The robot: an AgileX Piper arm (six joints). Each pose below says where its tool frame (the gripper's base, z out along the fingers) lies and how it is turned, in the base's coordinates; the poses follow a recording.
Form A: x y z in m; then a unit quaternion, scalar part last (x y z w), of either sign.
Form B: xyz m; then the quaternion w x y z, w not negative. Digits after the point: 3 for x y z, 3 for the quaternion.
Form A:
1: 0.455 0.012 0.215 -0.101 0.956 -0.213 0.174
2: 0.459 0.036 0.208 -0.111 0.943 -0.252 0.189
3: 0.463 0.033 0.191 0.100 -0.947 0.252 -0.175
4: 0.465 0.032 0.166 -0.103 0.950 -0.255 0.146
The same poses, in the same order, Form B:
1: 0.455 0.012 0.215 0.174 -0.101 0.956 -0.213
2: 0.459 0.036 0.208 0.189 -0.111 0.943 -0.252
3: 0.463 0.033 0.191 0.175 -0.100 0.947 -0.252
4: 0.465 0.032 0.166 0.146 -0.103 0.950 -0.255
